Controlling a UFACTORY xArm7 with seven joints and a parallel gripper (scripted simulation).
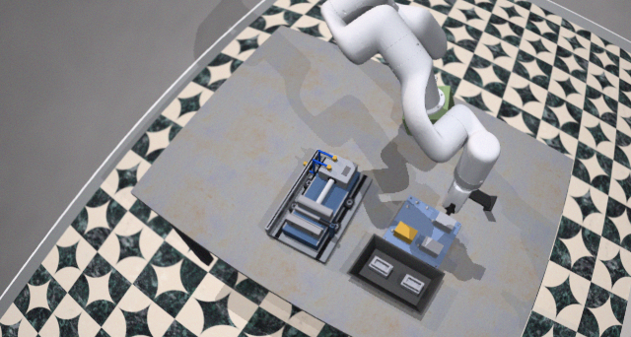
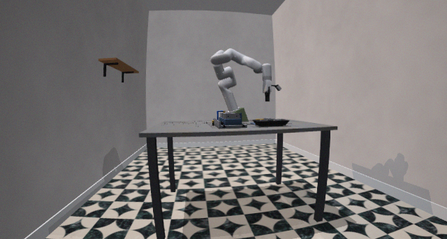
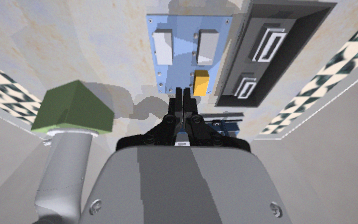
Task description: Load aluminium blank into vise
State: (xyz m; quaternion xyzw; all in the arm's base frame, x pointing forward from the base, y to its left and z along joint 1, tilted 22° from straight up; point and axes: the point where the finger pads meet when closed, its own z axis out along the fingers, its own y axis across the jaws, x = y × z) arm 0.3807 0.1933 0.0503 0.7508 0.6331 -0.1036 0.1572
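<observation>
Right now my hand is 18 cm above the aluminium blank, 4 cm past it and 2 cm to the right of it. Also, from my hand: brass blank (18 cm below, 9 cm to the right, 4 cm ahead); then blue infeed plate (20 cm below, 4 cm to the right, 1 cm ahead); then dark work stop rod (30 cm to the right, 12 cm ahead, 11 cm below).
</observation>
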